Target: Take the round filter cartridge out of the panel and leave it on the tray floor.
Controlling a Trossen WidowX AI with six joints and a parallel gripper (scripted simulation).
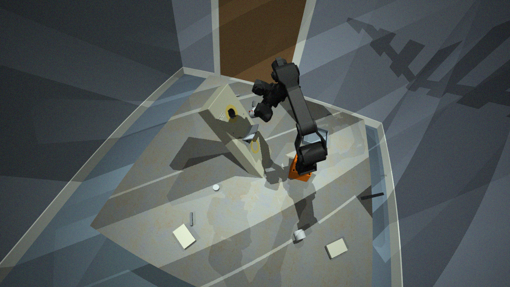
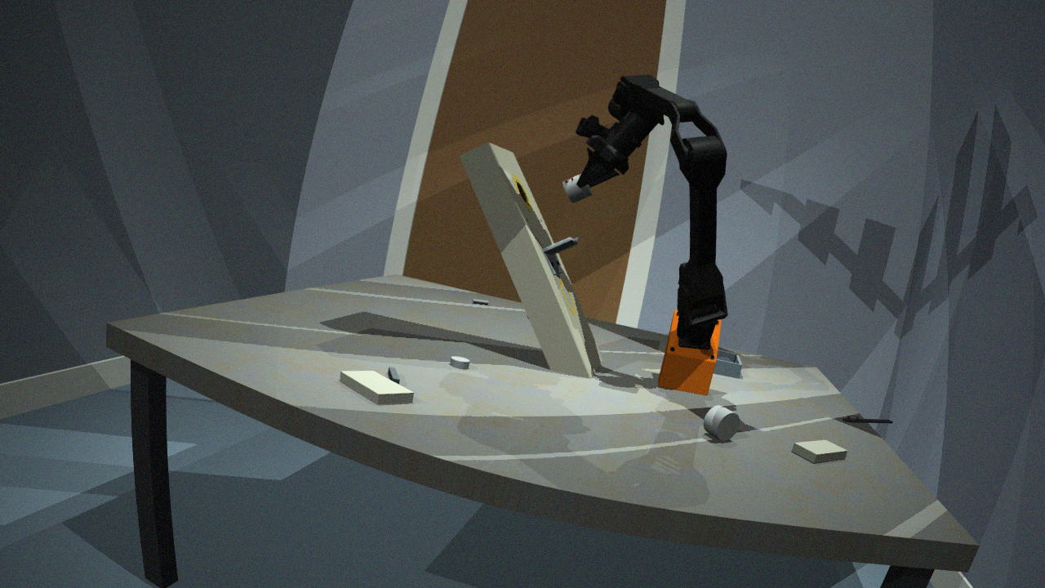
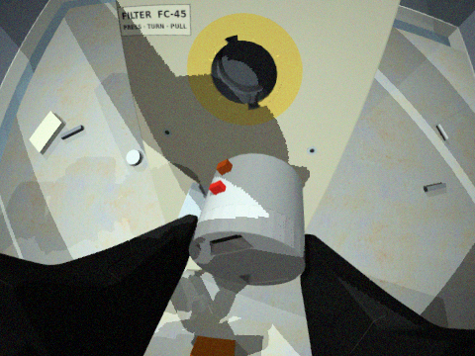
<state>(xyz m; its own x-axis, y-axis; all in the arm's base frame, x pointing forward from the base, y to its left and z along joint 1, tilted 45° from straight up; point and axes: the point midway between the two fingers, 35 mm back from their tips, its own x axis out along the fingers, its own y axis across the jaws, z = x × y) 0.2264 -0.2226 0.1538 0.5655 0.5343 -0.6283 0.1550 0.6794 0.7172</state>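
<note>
Right now the grey tray is 360 mm behind my gripper tip, 220 mm to the right of it and 310 mm below it. Also, from my gripper tip: round grey filter cartridge: right at my gripper tip.
</note>
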